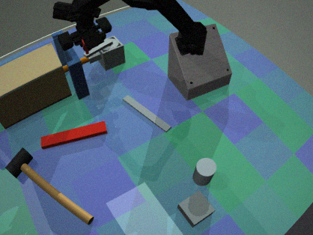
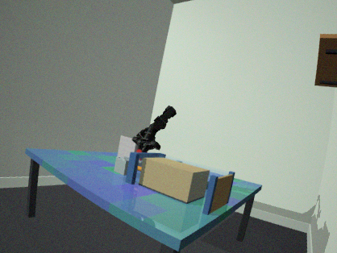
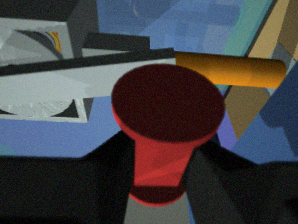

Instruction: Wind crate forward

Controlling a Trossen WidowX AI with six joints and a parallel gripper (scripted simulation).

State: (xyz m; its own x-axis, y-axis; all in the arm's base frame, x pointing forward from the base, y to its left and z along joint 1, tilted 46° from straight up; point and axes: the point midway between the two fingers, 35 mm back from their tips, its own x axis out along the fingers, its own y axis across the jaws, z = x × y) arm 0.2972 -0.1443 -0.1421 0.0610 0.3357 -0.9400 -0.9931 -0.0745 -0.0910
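Now: gripper tip 11 cm past the grey winch, 10 cm above it and 2 cm to the left of it. From my gripper tip the other things lie so: red knob 2 cm to the left; crank handle 4 cm behind, 3 cm below; red bar 28 cm to the left, 15 cm ahead, 13 cm below.
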